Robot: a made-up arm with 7 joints.
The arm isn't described. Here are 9 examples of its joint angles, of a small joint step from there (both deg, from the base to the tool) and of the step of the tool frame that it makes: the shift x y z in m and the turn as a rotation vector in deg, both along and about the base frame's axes.
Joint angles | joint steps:
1: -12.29 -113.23 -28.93 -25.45 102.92 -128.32 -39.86 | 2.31 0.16 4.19 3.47 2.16 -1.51 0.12
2: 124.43 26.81 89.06 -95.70 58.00 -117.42 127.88 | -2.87 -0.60 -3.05 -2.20 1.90 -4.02 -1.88
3: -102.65 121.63 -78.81 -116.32 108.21 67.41 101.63 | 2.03 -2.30 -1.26 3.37 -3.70 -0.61 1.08
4: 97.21 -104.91 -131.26 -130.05 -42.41 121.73 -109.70 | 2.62 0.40 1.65 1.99 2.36 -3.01 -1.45
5: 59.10 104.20 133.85 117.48 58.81 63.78 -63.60 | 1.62 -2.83 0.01 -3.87 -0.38 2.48 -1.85
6: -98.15 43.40 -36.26 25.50 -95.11 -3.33 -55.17 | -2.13 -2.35 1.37 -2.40 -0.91 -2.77 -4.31
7: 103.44 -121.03 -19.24 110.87 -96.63 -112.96 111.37 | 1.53 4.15 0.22 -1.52 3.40 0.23 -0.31
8: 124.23 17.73 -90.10 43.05 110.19 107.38 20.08 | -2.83 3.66 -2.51 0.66 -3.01 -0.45 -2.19
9: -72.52 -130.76 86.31 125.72 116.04 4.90 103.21 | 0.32 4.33 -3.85 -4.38 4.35 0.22 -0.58
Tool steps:
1: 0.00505 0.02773 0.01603 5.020 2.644 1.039
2: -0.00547 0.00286 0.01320 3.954 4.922 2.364
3: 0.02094 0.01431 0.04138 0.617 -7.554 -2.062
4: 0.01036 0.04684 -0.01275 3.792 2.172 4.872
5: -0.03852 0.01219 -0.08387 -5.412 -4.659 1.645
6: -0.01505 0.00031 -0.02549 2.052 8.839 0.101
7: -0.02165 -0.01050 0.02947 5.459 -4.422 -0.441
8: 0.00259 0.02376 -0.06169 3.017 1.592 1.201
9: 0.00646 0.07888 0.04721 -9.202 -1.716 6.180
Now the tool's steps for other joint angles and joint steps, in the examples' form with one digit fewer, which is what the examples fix.
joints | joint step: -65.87 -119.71 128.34 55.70 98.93 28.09 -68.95 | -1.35 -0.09 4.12 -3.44 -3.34 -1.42 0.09
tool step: 0.0231 -0.0366 -0.0491 3.57 8.01 -3.84
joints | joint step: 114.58 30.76 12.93 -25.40 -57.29 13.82 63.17 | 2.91 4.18 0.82 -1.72 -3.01 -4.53 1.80
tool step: 0.0031 0.0042 0.0289 4.32 0.12 2.23
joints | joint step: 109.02 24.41 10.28 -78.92 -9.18 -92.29 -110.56 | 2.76 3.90 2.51 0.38 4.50 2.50 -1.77
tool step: -0.0235 -0.0036 -0.0391 4.63 -9.35 -0.76
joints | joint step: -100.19 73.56 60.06 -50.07 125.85 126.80 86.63 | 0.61 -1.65 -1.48 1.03 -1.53 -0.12 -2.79
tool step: -0.0044 0.0044 0.0111 -1.21 0.55 -0.59
